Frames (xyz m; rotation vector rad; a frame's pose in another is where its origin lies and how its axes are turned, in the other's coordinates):
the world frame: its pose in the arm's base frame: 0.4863 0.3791 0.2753 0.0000 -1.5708 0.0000
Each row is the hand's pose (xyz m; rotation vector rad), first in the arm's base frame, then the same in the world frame.
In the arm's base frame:
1: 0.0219 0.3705 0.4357 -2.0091 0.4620 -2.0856
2: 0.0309 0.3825 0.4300 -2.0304 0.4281 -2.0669
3: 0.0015 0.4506 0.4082 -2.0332 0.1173 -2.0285
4: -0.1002 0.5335 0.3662 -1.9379 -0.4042 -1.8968
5: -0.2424 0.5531 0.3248 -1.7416 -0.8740 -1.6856
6: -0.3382 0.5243 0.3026 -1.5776 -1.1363 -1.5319
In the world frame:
1: 0.1604 -0.0086 0.4644 3.0143 -0.5666 0.0563
2: 0.1547 0.0034 0.4554 3.0369 -0.5491 0.0270
3: 0.1329 0.0715 0.4848 -2.9875 0.3704 0.0035
4: 0.0909 0.1544 0.5865 -2.6492 0.1046 0.0284
5: 0.0495 0.1740 0.7287 -2.2563 -0.0829 0.0369
6: 0.0273 0.1452 0.8245 -1.9971 -0.1796 0.0294

